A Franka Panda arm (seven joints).
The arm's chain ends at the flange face. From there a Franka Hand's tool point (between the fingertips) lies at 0.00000 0.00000 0.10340 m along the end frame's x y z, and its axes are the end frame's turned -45 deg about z.
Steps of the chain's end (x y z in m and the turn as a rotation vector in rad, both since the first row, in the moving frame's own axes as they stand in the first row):
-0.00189 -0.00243 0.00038 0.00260 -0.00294 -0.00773
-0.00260 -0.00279 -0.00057 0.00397 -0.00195 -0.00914
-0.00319 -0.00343 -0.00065 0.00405 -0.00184 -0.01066
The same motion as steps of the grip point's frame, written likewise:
0.00036 -0.00346 0.00038 0.00392 -0.00024 -0.00773
0.00028 -0.00424 -0.00057 0.00419 0.00143 -0.00914
0.00033 -0.00511 -0.00065 0.00416 0.00156 -0.01066

